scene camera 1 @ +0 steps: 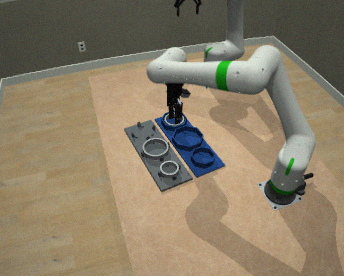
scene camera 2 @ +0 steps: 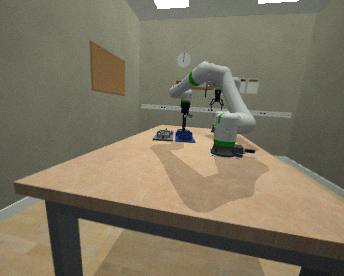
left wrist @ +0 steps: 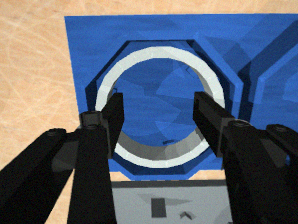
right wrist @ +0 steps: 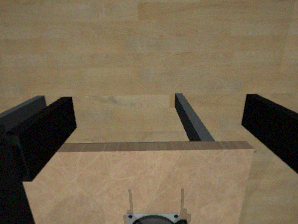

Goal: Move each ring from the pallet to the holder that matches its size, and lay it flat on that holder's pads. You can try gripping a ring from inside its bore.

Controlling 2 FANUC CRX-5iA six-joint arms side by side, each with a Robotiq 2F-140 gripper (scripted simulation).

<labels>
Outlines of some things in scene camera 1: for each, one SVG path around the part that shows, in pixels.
A blue pallet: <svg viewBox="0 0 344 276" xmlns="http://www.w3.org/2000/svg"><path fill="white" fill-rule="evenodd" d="M155 119L158 126L196 178L225 166L223 161L203 139L202 132L197 127L193 127L183 113L184 123L178 126L166 125L164 122L164 118L169 112L164 113L163 117Z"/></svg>
</labels>
